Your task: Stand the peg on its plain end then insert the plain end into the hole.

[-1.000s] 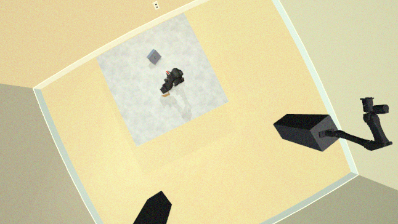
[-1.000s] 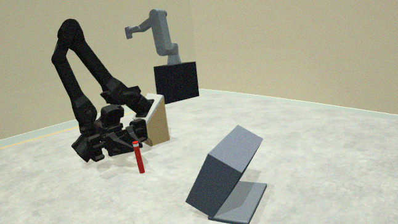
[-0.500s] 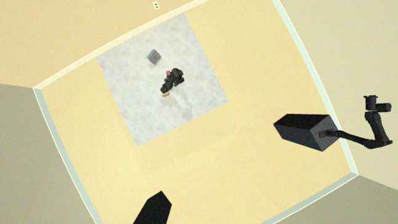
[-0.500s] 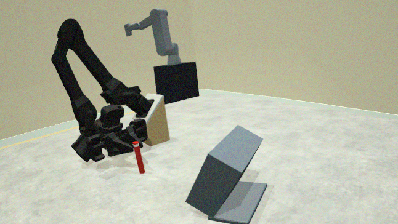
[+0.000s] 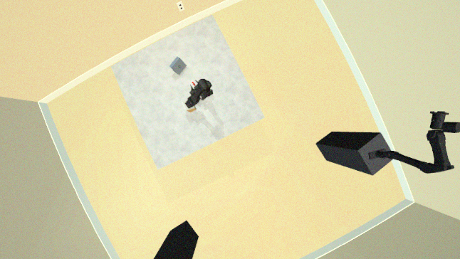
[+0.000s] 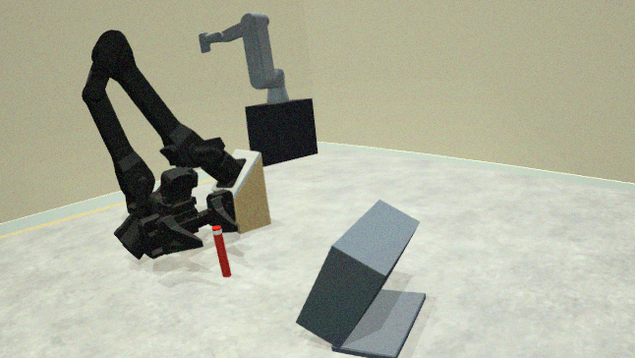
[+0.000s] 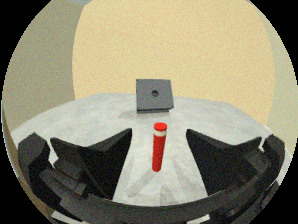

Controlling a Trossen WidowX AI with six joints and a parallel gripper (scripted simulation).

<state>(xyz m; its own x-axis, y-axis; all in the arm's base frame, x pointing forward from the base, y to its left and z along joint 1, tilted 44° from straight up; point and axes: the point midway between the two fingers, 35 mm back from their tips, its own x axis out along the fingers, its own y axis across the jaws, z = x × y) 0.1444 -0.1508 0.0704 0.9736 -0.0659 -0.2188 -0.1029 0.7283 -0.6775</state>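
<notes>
Now: gripper tip 1 cm above the red peg. From my gripper tip the other things lie so: flat base plate: 26 cm ahead, 3 cm to the left, 6 cm below; then grey sloped panel: 24 cm ahead, 3 cm to the left.
</notes>
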